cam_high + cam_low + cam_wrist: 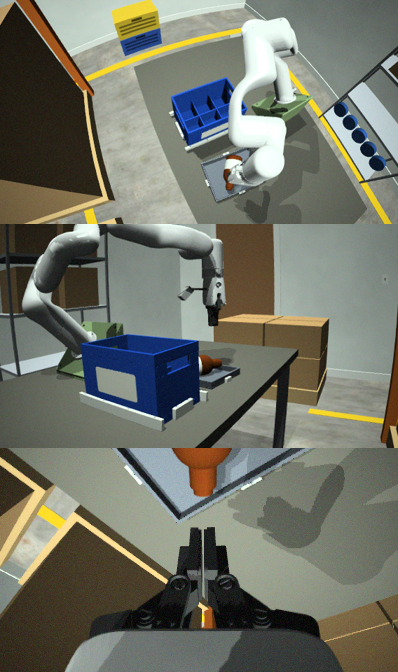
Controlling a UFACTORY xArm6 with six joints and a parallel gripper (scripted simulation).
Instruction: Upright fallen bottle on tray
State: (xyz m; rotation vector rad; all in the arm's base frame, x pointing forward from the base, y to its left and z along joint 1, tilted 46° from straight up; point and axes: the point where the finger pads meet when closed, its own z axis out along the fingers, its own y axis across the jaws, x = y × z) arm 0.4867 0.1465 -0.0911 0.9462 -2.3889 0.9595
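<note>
Right now my hand is 3 cm past the brown bottle, 4 cm to the left of it and 16 cm above it. Round my hand: grey tray (5 cm behind, 3 cm to the right, 19 cm below); then blue crate (9 cm behind, 32 cm to the right, 12 cm below).
</note>
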